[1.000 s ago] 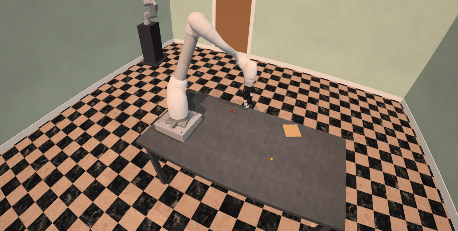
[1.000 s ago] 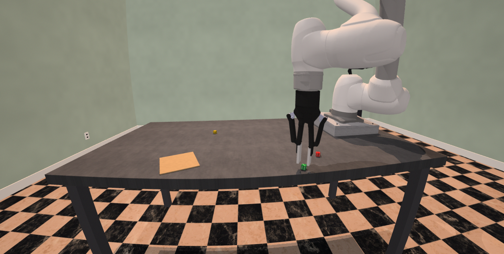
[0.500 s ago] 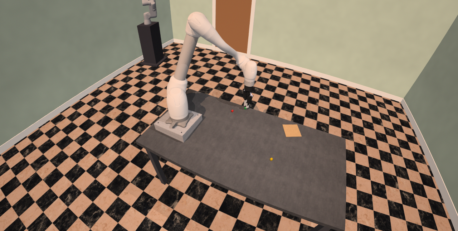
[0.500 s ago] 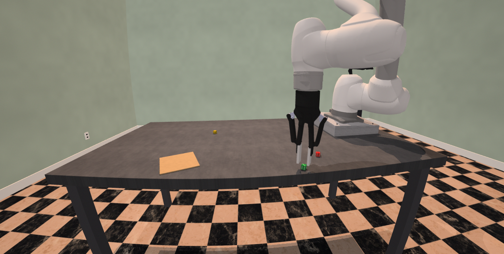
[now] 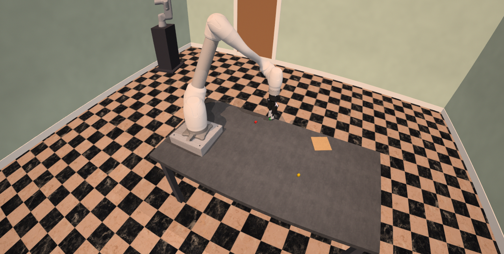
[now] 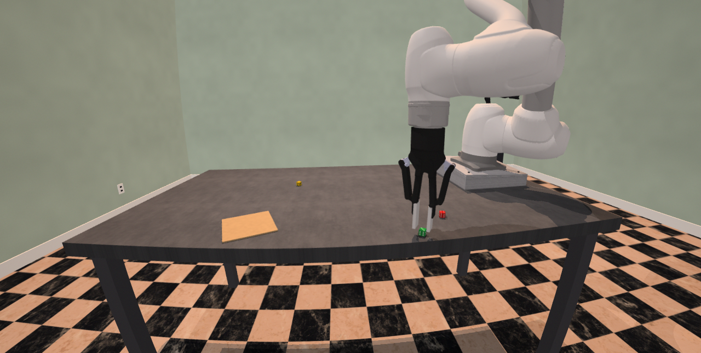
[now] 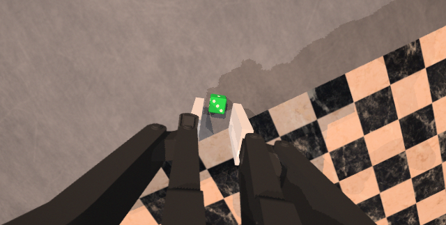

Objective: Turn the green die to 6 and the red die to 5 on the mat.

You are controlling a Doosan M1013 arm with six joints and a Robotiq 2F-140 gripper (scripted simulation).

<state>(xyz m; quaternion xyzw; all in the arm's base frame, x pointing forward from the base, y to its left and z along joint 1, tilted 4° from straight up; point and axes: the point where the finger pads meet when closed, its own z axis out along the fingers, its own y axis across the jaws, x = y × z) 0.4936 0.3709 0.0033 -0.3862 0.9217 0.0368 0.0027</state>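
The green die is 5 cm below my hand. The rest, counted from my hand: yellow die 29 cm ahead, 51 cm to the right, 5 cm below; red die 11 cm behind, 8 cm to the right, 5 cm below; orange mat 44 cm ahead, 17 cm to the right, 5 cm below.
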